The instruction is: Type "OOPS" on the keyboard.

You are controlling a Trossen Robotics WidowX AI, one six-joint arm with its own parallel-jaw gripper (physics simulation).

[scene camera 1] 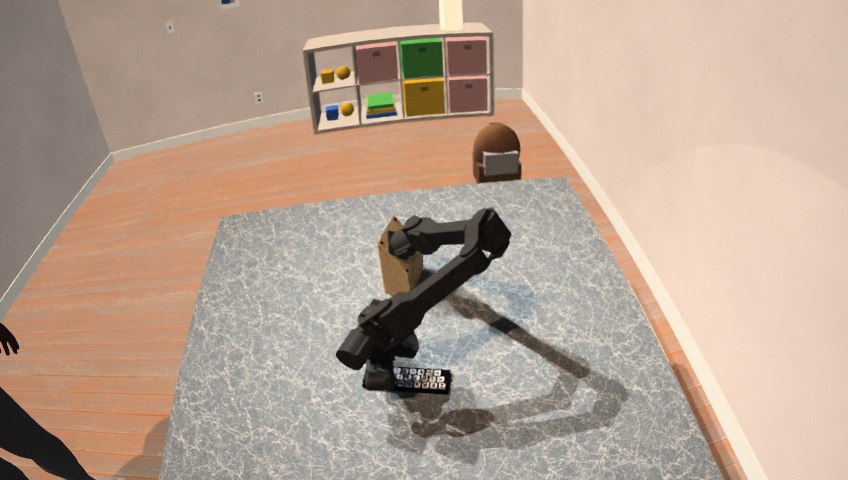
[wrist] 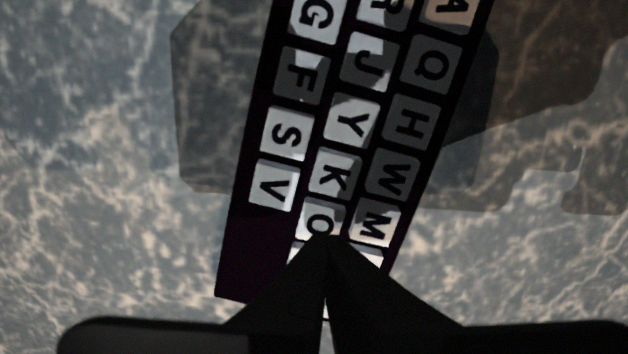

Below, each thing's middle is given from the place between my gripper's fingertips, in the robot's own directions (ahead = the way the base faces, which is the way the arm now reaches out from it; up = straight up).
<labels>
Now: the black keyboard (scene camera 1: 433,381) 1 cm ahead of my hand, 5 cm to the left of it and 2 cm below it.
</labels>
